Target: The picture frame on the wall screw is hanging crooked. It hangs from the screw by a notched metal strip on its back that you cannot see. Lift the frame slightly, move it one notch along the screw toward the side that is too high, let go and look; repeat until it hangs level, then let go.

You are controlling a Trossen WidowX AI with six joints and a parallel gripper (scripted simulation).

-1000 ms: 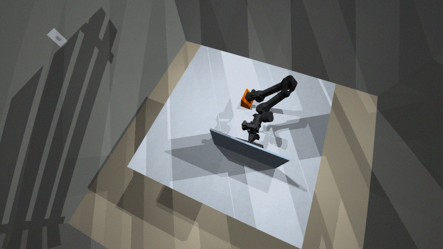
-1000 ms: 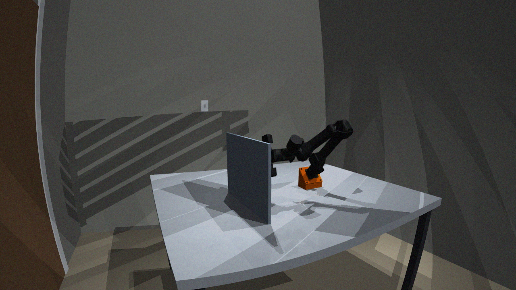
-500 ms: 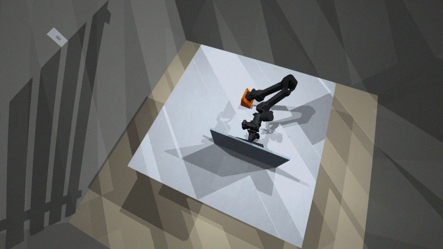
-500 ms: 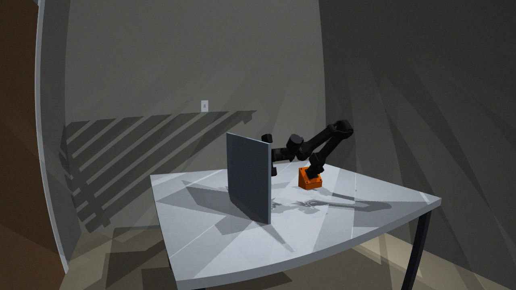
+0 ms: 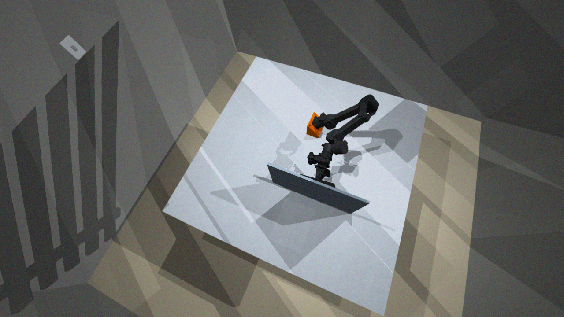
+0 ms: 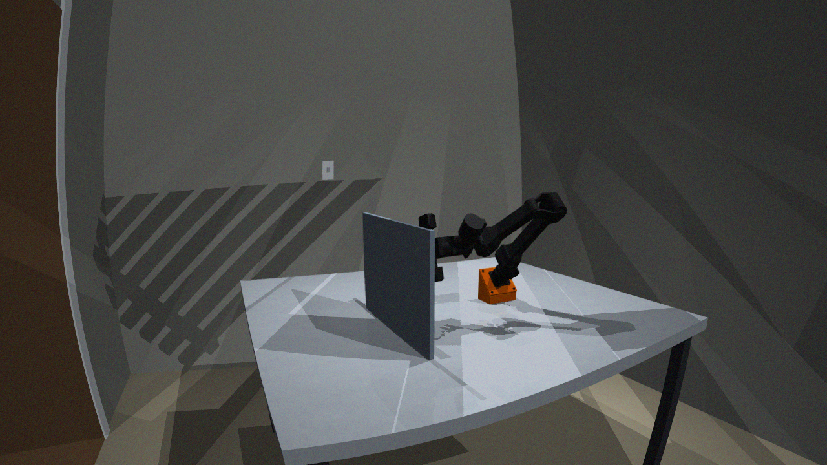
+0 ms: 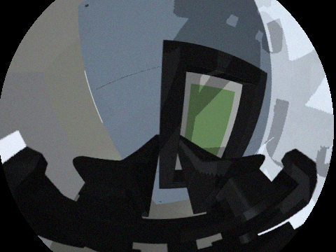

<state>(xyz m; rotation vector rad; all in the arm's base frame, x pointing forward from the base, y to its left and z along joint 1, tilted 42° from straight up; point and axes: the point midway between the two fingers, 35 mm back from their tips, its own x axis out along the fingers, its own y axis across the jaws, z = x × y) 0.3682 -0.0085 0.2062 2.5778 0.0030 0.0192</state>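
The picture frame lies 5 cm below my gripper tip, 1 cm to the left of it and 1 cm ahead of it. The rest, counted from my gripper tip: grey wall panel 7 cm below, 2 cm ahead.
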